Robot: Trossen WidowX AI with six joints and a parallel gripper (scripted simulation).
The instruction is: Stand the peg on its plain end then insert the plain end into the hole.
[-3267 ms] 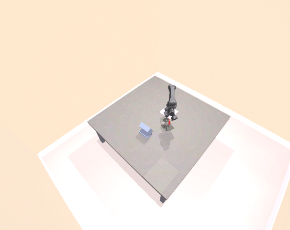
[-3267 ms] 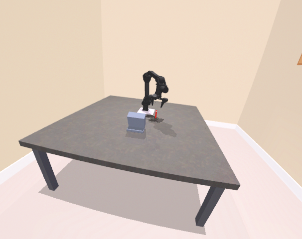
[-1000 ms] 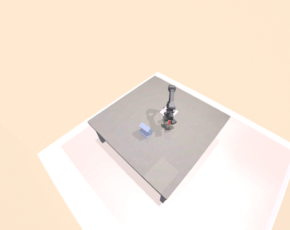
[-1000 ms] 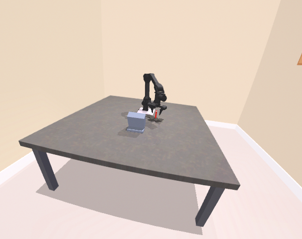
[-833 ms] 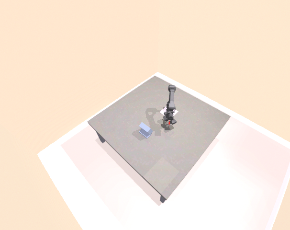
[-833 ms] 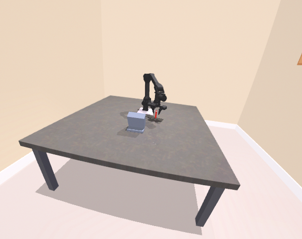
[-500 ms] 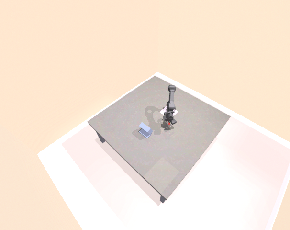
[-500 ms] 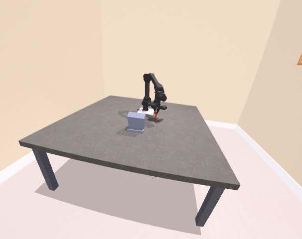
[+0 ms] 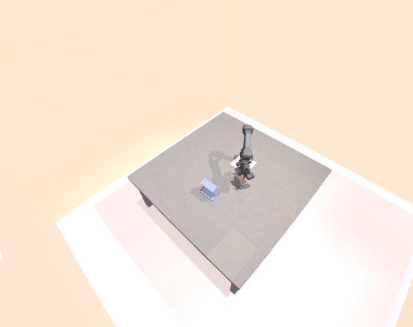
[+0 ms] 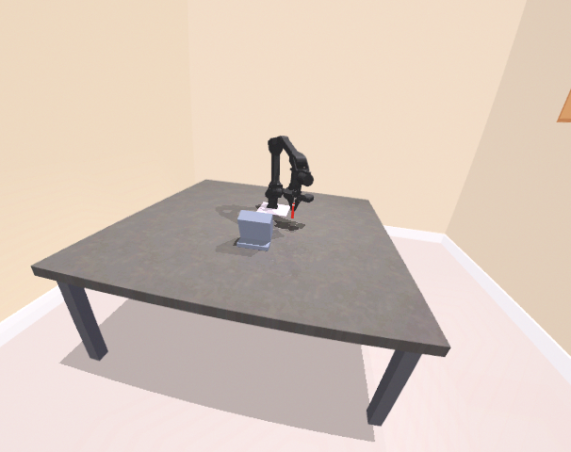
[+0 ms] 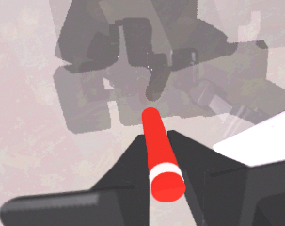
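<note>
Right now my gripper tip is 270 mm short of the sloped panel, 130 mm to the left of it and 10 mm below it. The rest, counted from my gripper tip: red peg: 20 mm above.
</note>
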